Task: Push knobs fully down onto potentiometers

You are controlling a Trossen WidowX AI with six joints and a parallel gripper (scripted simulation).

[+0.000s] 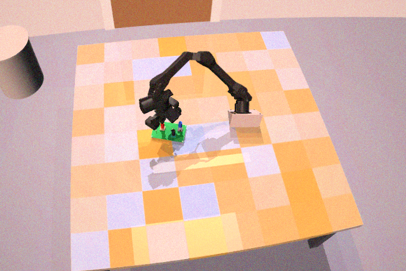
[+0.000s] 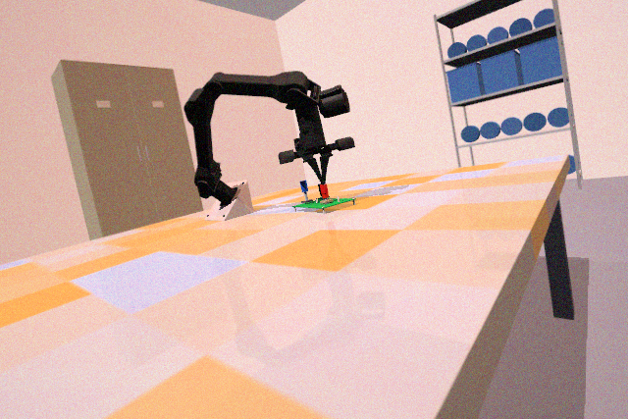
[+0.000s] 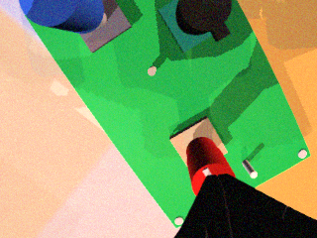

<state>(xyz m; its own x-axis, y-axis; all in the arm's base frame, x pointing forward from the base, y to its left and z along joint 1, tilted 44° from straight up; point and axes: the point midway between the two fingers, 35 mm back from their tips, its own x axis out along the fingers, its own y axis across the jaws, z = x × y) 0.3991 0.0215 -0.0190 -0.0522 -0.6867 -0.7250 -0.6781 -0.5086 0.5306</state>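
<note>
Right now my gripper tip is 1 cm above the red knob. Round my gripper tip: black knob 5 cm behind, 4 cm to the left, 2 cm below.
</note>
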